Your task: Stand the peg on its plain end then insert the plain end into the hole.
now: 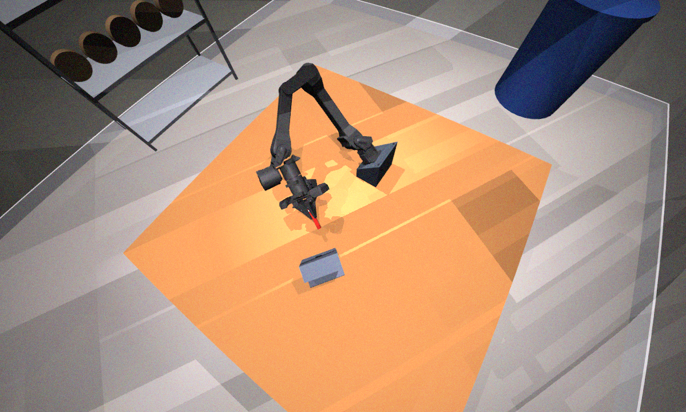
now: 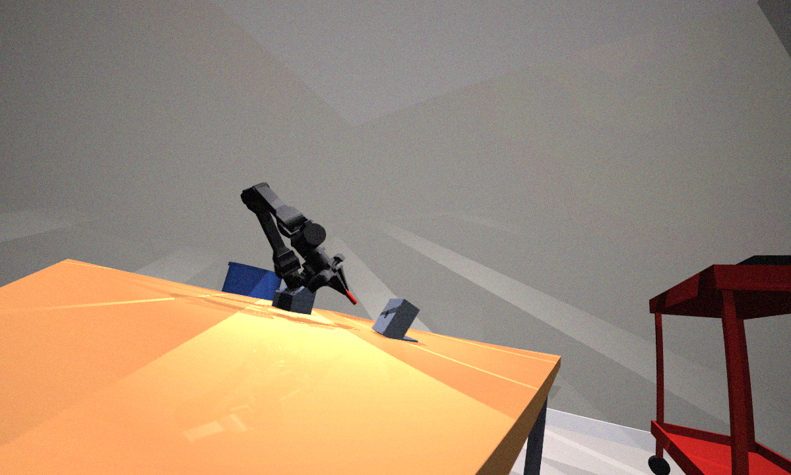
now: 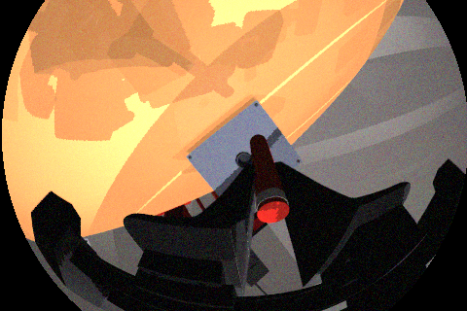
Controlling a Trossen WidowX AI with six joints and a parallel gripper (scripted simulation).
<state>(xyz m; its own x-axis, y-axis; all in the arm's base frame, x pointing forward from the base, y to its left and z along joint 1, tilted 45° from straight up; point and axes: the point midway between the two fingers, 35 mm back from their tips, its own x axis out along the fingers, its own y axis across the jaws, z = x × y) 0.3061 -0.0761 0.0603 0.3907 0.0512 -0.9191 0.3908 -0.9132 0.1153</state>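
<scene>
The sloped grey-blue panel lies 12 cm ahead of my gripper tip, 9 cm to the left of it and 5 cm below it. The rest, counted from my gripper tip: red peg: 1 cm to the right, 1 cm behind, 1 cm above.
</scene>
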